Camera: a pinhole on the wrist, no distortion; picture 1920 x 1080 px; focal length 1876.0 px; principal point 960.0 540.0 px. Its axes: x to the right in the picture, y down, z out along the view. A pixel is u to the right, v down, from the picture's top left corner.
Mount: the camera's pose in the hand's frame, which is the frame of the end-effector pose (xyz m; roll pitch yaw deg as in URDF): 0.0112 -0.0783 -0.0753 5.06 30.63 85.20
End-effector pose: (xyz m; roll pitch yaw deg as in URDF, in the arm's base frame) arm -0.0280 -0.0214 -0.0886 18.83 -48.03 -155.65
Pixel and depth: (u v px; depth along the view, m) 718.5 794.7 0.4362
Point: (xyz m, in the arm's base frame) 0.1972 0.0957 0.1467
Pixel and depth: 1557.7 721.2 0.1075
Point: -0.0349 -0.0307 -0.0743
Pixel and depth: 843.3 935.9 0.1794
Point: 0.0223 0.0256 -0.0349
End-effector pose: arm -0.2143 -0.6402 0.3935 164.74 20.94 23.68
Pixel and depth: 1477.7 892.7 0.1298
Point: -0.2032 -0.6623 0.3785
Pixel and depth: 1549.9 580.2 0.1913
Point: -0.1627 -0.7072 0.3449
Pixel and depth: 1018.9 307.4 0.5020
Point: -0.0830 -0.8679 0.0790
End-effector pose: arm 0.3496 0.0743 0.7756 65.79 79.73 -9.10
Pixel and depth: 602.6 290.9 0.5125
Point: 0.5583 -0.3013 0.6832
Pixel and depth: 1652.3 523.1 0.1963
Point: 0.4489 0.0406 0.7499
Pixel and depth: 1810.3 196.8 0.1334
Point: 0.3964 0.0762 0.7259
